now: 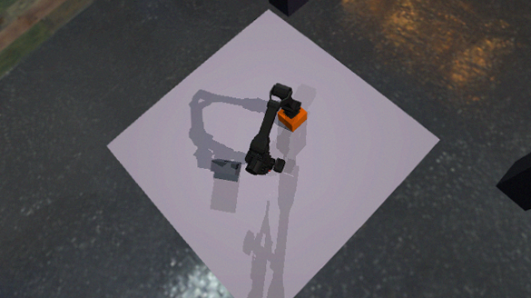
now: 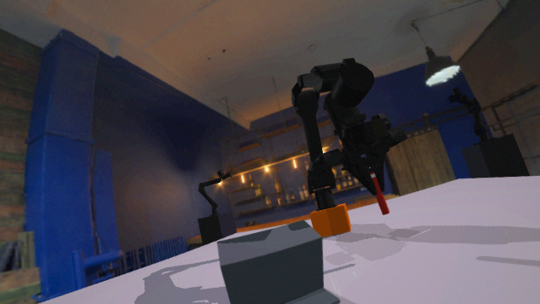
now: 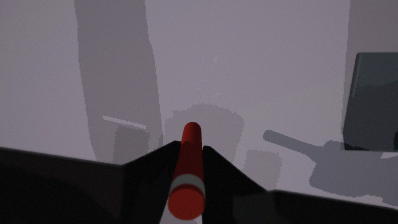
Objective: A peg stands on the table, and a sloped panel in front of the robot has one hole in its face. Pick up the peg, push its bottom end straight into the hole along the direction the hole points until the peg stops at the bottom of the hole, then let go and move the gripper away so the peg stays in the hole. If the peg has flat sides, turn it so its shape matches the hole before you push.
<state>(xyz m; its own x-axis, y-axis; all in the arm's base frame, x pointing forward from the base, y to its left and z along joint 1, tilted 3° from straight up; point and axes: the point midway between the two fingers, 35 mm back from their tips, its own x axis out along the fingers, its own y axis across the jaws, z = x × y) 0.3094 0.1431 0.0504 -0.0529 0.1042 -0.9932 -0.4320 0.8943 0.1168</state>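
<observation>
Right now the grey sloped panel block is 180 mm to the right of my gripper tip, 140 mm ahead of it and 60 mm below it. The rest, counted from my gripper tip: red peg 20 mm above.
</observation>
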